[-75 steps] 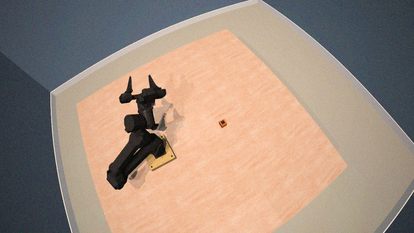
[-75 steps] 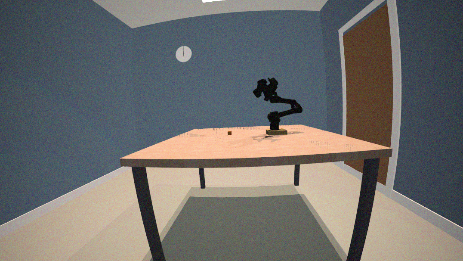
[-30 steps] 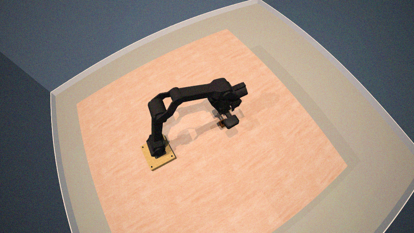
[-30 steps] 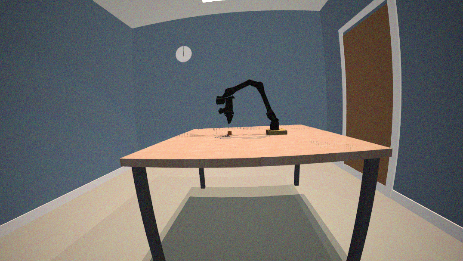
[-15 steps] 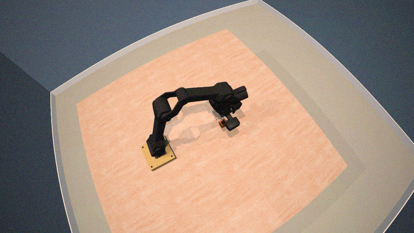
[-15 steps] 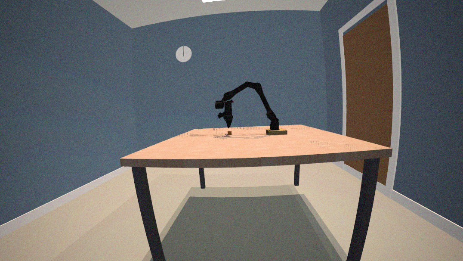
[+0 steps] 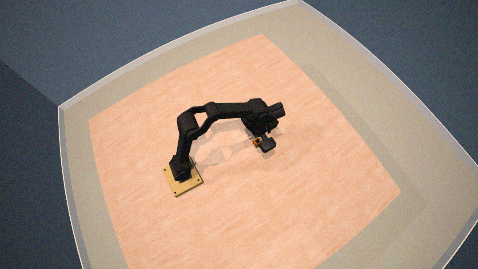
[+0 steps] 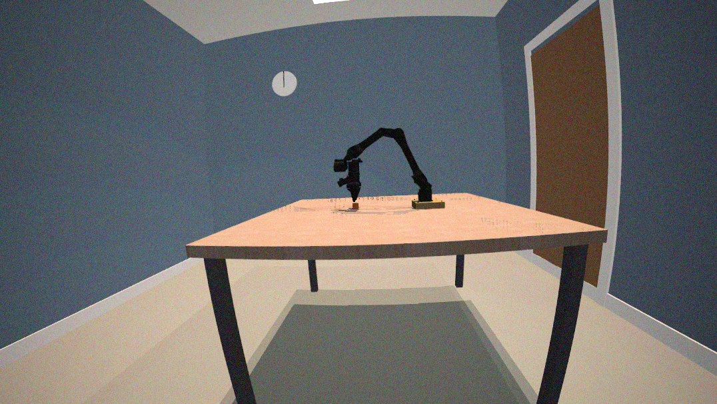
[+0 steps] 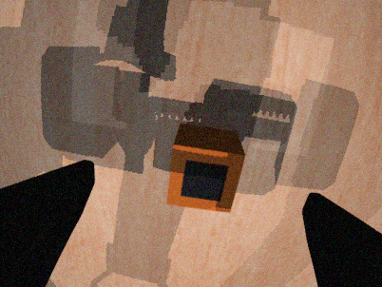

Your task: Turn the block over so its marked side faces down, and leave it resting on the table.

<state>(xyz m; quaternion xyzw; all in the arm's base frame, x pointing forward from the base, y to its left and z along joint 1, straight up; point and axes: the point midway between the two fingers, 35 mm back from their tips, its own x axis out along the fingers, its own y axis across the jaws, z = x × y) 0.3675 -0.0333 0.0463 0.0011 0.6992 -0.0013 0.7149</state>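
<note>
The orange block is 20 mm below my gripper tip.
</note>
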